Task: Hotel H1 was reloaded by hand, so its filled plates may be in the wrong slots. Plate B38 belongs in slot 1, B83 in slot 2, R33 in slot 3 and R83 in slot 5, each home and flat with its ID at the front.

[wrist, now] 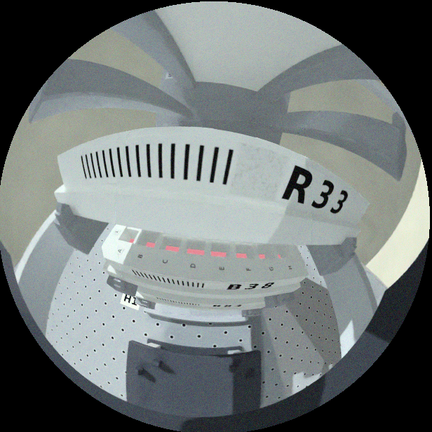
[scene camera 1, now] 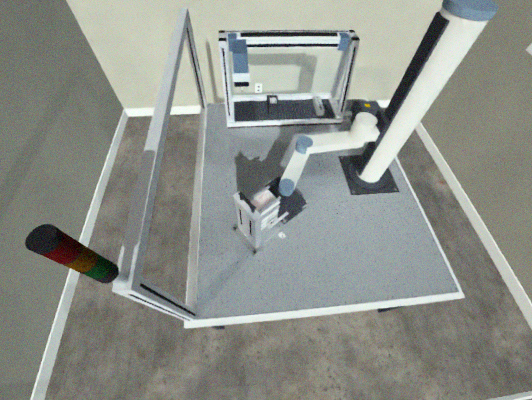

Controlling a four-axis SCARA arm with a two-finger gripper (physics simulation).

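Seen in the pictures: arm's base, link origin: (scene camera 1: 366, 174).
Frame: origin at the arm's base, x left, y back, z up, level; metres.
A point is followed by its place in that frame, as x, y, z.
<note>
Hotel H1 (scene camera 1: 257, 231) @(0.423, -0.712, 0.207) (wrist: 225, 107) holds stacked plates, their IDs facing the wrist camera. Plate R33 (wrist: 200, 205) is close and large, about level. Plate B38 (wrist: 215, 284) lies directly below it, with pinkish wells behind its front edge. Below that is plate B83 (wrist: 185, 301), its small ID partly hidden. Higher up, the pale underside of a plate (wrist: 225, 45) shows; its ID is out of view. In the scene view the top plate (scene camera 1: 262, 198) @(0.295, -0.680, 0.267) looks pinkish, ID unreadable. My gripper (scene camera 1: 267, 212) @(0.334, -0.700, 0.168) (wrist: 207, 196) is open at the hotel's front, its fingers spread to either side of R33; R33's front hides the fingertips.
A dark plate nest (wrist: 185, 382) is on the perforated table (scene camera 1: 350, 250) @(0.475, -0.247, 0.012) in front of the hotel. The H1 label (wrist: 131, 299) is at the hotel's foot. A framed gantry (scene camera 1: 290, 122) @(-0.450, -0.418, 0.042) stands at the back, a tall frame (scene camera 1: 159, 117) @(0.176, -1.019, 0.620) with a signal light (scene camera 1: 75, 255) @(0.714, -1.007, 0.805) at the left.
</note>
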